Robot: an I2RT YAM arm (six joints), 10 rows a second.
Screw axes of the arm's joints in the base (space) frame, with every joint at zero. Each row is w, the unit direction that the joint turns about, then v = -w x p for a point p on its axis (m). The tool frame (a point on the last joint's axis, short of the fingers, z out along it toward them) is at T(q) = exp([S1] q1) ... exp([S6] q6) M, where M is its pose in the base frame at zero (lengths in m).
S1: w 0 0 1 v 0 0 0
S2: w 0 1 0 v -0.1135 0 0.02
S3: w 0 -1 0 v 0.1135 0 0.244
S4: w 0 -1 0 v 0.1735 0 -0.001
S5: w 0 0 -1 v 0 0.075 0
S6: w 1 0 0 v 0 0.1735 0
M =
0 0 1 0.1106
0 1 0 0
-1 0 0 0.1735
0 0 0 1
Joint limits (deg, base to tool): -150..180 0..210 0..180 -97..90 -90..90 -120..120
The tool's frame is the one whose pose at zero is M.
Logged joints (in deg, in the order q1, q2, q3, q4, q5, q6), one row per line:
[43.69, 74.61, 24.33, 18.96, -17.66, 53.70]
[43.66, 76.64, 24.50, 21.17, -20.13, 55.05]
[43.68, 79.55, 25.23, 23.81, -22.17, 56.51]
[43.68, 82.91, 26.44, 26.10, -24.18, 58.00]
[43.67, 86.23, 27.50, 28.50, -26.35, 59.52]
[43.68, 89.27, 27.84, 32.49, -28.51, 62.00]
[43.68, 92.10, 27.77, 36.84, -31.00, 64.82]
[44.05, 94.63, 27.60, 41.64, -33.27, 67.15]
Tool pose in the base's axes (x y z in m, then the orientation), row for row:
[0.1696, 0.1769, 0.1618, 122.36, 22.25, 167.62]
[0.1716, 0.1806, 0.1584, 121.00, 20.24, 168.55]
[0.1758, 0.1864, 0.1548, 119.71, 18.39, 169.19]
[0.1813, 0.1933, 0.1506, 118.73, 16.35, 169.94]
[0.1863, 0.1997, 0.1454, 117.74, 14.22, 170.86]
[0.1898, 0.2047, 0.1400, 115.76, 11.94, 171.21]
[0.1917, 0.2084, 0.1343, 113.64, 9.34, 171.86]
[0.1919, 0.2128, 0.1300, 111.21, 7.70, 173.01]
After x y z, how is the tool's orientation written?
As angles about the fixed x, y, z axes (roll, pitch, yaw), in degrees.
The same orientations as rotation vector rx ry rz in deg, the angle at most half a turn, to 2 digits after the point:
[0.04, 137.09, 71.66]
[-0.10, 137.89, 74.79]
[0.08, 138.50, 77.62]
[0.41, 139.45, 80.22]
[0.64, 140.49, 82.95]
[1.57, 140.65, 86.73]
[2.49, 140.92, 90.98]
[2.10, 140.42, 95.29]

